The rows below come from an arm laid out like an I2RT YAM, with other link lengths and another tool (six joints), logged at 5 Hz.
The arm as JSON. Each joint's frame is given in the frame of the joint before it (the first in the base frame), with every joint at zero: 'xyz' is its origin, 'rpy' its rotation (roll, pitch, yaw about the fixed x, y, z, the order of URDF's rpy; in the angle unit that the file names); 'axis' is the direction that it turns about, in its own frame. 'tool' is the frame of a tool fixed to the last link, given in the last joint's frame.
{
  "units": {
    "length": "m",
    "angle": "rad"
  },
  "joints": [
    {
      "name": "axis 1",
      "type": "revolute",
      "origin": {
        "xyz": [
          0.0,
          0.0,
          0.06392
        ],
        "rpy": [
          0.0,
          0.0,
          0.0
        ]
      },
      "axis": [
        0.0,
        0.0,
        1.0
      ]
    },
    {
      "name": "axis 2",
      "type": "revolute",
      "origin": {
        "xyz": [
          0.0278,
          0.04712,
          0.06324
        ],
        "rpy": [
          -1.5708,
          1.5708,
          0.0
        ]
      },
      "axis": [
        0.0,
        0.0,
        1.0
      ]
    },
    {
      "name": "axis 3",
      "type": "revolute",
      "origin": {
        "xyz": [
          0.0,
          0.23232,
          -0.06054
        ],
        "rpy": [
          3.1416,
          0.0,
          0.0
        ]
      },
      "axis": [
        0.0,
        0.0,
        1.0
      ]
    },
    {
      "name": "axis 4",
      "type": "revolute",
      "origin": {
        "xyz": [
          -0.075,
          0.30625,
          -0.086
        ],
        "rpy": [
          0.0,
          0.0,
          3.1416
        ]
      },
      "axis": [
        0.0,
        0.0,
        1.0
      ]
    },
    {
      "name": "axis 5",
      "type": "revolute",
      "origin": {
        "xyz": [
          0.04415,
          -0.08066,
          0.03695
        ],
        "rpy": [
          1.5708,
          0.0,
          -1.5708
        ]
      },
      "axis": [
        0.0,
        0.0,
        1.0
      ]
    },
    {
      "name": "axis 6",
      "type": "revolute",
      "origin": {
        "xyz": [
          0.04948,
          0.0,
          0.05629
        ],
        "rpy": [
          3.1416,
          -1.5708,
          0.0
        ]
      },
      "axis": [
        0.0,
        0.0,
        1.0
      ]
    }
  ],
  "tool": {
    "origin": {
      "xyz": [
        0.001,
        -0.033,
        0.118
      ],
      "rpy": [
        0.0,
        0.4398,
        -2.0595
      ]
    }
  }
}
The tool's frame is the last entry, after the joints.
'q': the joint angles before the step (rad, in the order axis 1, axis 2, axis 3, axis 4, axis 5, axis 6). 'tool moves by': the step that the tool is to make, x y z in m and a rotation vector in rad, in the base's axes. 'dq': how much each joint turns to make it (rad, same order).
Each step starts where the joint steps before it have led.
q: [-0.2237 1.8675 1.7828 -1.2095 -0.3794 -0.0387]
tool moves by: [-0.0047 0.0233 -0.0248 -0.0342 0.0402 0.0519]
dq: [0.0633 0.0000 -0.0701 0.0373 0.0428 0.0004]
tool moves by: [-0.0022 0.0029 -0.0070 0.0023 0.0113 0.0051]
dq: [0.0053 0.0001 -0.0205 0.0092 -0.0004 0.0004]
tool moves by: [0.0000 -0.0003 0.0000 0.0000 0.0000 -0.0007]
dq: [-0.0006 0.0000 0.0000 0.0000 0.0000 0.0001]
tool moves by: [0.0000 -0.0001 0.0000 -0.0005 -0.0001 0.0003]
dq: [-0.0001 0.0000 0.0000 0.0000 0.0004 -0.0005]
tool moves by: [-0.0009 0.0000 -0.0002 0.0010 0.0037 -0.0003]
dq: [-0.0005 0.0001 0.0000 -0.0037 -0.0004 -0.0001]
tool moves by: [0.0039 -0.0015 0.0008 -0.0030 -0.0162 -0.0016]
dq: [-0.0018 -0.0002 -0.0002 0.0163 0.0004 -0.0003]
